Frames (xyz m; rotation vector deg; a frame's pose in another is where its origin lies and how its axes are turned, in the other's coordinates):
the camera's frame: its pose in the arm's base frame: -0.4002 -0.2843 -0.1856 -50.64 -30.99 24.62
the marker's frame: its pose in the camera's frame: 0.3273 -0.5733 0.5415 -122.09 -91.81 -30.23
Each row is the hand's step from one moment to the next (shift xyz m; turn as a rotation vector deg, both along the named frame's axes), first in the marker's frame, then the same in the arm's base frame.
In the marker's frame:
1: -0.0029 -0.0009 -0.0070 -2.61 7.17 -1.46
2: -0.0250 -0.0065 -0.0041 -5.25 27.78 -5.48
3: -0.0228 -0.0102 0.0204 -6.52 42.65 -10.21
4: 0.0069 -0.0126 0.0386 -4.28 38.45 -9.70
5: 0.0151 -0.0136 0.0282 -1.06 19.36 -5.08
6: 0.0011 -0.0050 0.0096 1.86 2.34 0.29
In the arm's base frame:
1: -0.0035 -0.0018 0.0066 5.99 0.26 4.94
2: -0.0020 -0.0246 0.0087 22.21 5.47 17.50
3: 0.0060 -0.0281 -0.0146 32.90 10.13 27.94
4: 0.0061 -0.0046 -0.0405 29.07 10.70 25.13
5: -0.0015 0.0045 -0.0344 14.30 6.43 12.48
6: 0.0001 -0.0023 -0.0106 1.72 2.46 0.11

